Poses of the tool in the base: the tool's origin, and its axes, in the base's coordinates. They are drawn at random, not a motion.
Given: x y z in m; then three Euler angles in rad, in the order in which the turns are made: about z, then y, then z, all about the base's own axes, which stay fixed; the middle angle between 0 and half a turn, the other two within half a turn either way.
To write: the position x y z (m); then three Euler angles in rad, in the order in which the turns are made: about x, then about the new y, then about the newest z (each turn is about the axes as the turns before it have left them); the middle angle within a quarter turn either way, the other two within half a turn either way. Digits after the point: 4 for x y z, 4 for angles.
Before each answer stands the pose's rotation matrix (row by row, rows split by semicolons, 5 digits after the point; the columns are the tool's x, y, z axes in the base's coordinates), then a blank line. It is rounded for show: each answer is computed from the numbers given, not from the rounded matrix.
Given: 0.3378 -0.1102 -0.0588 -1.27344 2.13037 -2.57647
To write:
-0.38067 0.58552 -0.71572; 0.89075 0.02435 -0.45384; -0.24831 -0.81029 -0.53082

0.3378 -0.1102 -0.0588 2.4342 -0.7977 -2.1473
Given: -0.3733 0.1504 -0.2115 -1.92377 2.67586 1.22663
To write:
0.98754 0.04253 0.15152; -0.02585 -0.90588 0.42274; 0.15524 -0.42139 -0.89349

-0.3733 0.1504 -0.2115 -2.6997 0.1521 -0.0430
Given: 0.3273 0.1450 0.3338 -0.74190 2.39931 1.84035
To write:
0.79596 -0.57797 -0.18001; -0.34370 -0.67627 0.65156; -0.49832 -0.45675 -0.73693

0.3273 0.1450 0.3338 -2.4176 -0.1810 0.6280
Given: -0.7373 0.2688 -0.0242 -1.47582 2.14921 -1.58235
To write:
-0.99483 0.10112 -0.00967; 0.06334 0.54310 -0.83728; -0.07941 -0.83356 -0.54670

-0.7373 0.2688 -0.0242 2.1492 -0.0097 -3.0403
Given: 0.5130 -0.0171 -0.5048 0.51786 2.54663 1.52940
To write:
-0.52438 -0.85117 0.02320; -0.69848 0.44557 0.56000; -0.48699 0.27745 -0.82817

0.5130 -0.0171 -0.5048 -2.5470 0.0232 2.1229
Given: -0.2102 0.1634 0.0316 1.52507 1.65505 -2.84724
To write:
0.29350 -0.06719 -0.95360; -0.95487 -0.06813 -0.28909; -0.04555 0.99541 -0.08415

-0.2102 0.1634 0.0316 1.8541 -1.2650 0.2250
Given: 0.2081 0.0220 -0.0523 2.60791 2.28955 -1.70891
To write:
0.42582 -0.89886 -0.10362; -0.63152 -0.21324 -0.74546; 0.64797 0.38287 -0.65845

0.2081 0.0220 -0.0523 2.2943 -0.1038 1.1284
